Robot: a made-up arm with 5 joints.
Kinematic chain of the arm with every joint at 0, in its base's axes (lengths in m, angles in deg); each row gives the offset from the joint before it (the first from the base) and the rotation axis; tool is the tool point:
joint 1: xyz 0 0 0.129 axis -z
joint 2: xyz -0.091 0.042 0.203 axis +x
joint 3: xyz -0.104 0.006 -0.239 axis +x
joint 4: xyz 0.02 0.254 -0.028 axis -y
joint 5: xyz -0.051 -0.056 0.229 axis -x
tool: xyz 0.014 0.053 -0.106
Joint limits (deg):
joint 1: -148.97..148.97
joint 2: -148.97..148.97
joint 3: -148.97..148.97
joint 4: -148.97..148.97
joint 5: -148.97..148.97
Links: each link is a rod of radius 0.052 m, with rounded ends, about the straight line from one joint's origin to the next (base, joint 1, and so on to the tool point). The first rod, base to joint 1, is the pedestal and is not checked.
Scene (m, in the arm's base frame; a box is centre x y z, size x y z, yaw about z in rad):
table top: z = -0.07
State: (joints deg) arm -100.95 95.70 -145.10 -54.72 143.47
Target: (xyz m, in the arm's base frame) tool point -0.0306 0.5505 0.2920
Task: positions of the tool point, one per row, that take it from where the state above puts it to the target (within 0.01 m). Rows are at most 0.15 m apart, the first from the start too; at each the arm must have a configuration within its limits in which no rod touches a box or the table.
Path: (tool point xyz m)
1: -0.4767 0.0420 0.3905
2: -0.4697 0.1416 0.3802
3: -0.4415 0.2396 0.3687
4: -0.3923 0.3315 0.3558
5: -0.3235 0.4125 0.3415
6: -0.2379 0.4782 0.3261
7: -0.1387 0.5252 0.3095
8: -0.0306 0.5505 0.2920

